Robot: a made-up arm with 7 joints. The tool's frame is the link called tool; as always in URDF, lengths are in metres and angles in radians. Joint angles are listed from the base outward. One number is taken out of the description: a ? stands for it. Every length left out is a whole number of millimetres.
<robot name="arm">
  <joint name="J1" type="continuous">
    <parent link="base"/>
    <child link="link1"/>
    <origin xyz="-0.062 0.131 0.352" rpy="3.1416 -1.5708 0"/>
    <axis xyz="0 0 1"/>
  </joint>
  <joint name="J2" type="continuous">
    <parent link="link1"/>
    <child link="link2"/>
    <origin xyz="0.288 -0.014 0" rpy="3.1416 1.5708 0"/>
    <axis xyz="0 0 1"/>
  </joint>
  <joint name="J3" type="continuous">
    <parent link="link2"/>
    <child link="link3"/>
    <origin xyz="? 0.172 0" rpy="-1.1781 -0.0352 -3.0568"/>
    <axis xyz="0 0 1"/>
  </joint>
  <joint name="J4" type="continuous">
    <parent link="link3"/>
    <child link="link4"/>
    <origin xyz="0.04 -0.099 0" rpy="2.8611 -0.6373 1.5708"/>
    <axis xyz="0 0 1"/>
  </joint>
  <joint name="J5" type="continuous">
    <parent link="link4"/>
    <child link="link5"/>
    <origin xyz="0.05 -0.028 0" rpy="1.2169 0.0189 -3.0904"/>
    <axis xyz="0 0 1"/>
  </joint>
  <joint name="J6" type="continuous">
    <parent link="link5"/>
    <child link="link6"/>
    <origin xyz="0.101 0.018 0" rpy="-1.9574 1.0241 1.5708"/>
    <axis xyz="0 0 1"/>
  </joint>
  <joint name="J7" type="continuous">
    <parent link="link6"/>
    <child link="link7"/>
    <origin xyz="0.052 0.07 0" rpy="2.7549 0.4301 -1.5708"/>
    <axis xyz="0 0 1"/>
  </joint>
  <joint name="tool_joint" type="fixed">
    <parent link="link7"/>
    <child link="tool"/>
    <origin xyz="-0.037 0.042 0" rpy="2.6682 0.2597 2.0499"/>
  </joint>
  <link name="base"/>
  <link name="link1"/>
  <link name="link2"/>
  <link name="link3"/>
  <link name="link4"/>
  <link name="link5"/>
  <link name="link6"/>
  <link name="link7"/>
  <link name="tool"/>
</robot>
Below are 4 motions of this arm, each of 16 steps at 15 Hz.
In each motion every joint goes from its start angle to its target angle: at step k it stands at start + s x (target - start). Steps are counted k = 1, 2, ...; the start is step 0. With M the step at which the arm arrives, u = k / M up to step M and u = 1 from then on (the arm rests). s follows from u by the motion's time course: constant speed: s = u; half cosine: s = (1 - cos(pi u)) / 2; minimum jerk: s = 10 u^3 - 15 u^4 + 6 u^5.
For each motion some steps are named. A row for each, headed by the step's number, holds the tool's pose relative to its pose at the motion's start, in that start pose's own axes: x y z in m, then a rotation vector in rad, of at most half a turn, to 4 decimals.
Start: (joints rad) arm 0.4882 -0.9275 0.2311 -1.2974 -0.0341 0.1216 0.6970
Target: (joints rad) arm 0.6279 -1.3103 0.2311 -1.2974 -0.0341 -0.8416 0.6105
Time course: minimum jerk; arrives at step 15
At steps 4, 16:
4: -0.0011 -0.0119 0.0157 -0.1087 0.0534 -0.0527
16: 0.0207 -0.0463 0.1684 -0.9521 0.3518 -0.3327

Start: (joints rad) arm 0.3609 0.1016 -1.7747 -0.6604 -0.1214 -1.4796 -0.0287
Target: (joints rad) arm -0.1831 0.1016 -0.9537 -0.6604 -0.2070 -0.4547 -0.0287
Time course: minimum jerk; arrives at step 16
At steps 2, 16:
2: -0.0042 0.0038 -0.0006 0.0230 0.0041 0.0088
16: -0.1948 0.2650 0.1567 1.5810 -0.1106 -0.0492

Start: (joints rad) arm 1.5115 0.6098 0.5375 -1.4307 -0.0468 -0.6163 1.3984
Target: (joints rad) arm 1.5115 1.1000 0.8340 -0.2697 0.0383 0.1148 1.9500
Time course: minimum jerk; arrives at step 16
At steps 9, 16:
9: 0.0007 0.0414 -0.0306 -0.0561 -0.0984 0.1267
16: -0.0165 0.0753 -0.0399 -0.1318 -0.1602 0.2075

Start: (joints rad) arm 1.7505 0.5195 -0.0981 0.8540 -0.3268 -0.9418 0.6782
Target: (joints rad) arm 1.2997 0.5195 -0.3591 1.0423 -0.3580 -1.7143 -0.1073
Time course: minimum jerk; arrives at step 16
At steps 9, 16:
9: -0.0633 0.0463 0.0013 -0.2966 -0.1674 -0.0942
16: -0.1008 0.0993 0.0047 -0.4905 -0.1562 -0.1399

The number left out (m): 0.079
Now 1 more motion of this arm.
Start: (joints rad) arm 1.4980 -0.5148 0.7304 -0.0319 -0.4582 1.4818 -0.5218
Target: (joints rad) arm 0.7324 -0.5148 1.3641 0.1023 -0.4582 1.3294 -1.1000
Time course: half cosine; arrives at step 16
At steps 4, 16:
4: -0.0135 0.0231 -0.0067 0.0497 -0.0541 0.1624
16: -0.1329 0.1459 -0.0012 0.4789 -0.4566 1.0193

